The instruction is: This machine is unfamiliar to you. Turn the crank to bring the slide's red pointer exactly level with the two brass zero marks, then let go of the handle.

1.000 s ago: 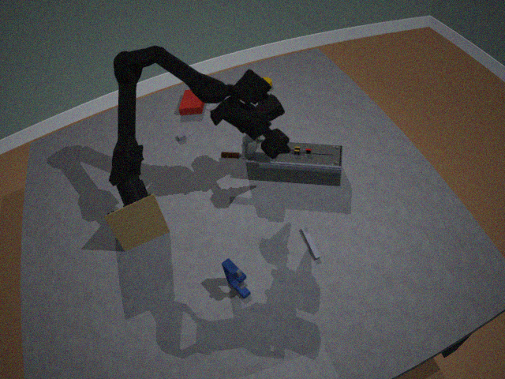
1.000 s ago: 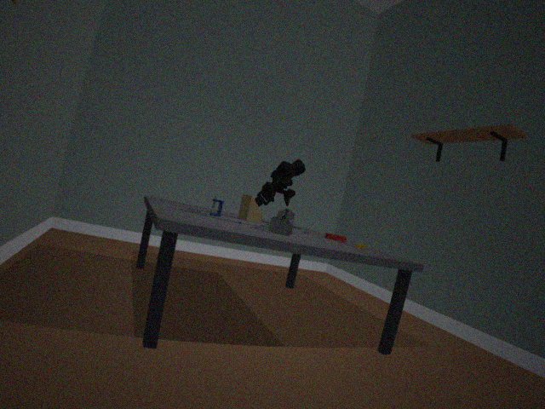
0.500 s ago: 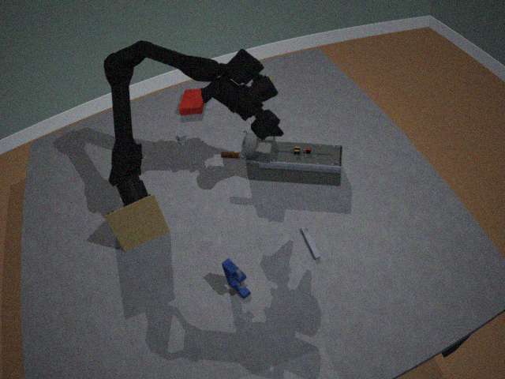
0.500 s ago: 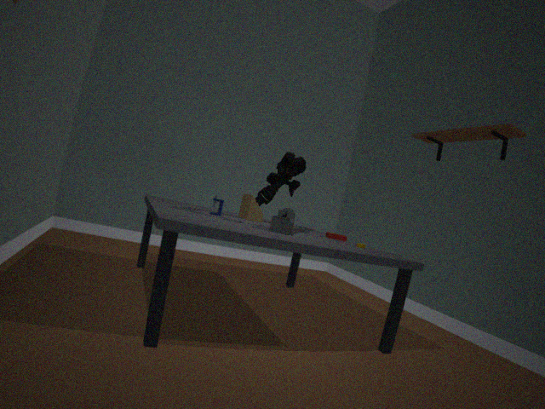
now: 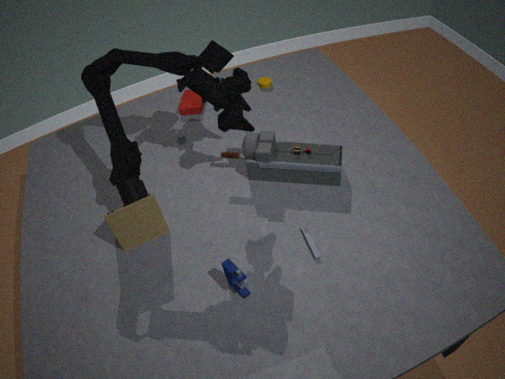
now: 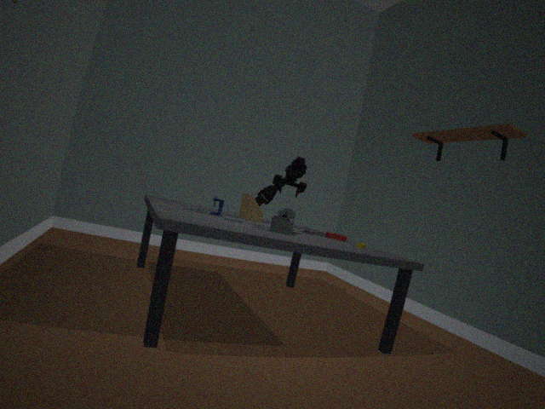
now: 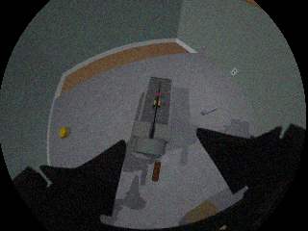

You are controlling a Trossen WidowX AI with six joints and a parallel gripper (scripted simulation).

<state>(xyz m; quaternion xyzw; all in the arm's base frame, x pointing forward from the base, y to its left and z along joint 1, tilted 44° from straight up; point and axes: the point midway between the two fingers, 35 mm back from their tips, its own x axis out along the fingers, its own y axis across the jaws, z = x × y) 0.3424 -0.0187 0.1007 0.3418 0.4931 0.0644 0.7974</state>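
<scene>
The brown crank handle is 12 cm below my gripper tip, 7 cm behind it and 3 cm to the left of it. Also, from my gripper tip: grey bar 28 cm to the right, 19 cm below, 3 cm ahead; red pointer 13 cm ahead, 11 cm below, 6 cm to the right; small grey block 26 cm to the left, 19 cm below, 17 cm behind.
</scene>
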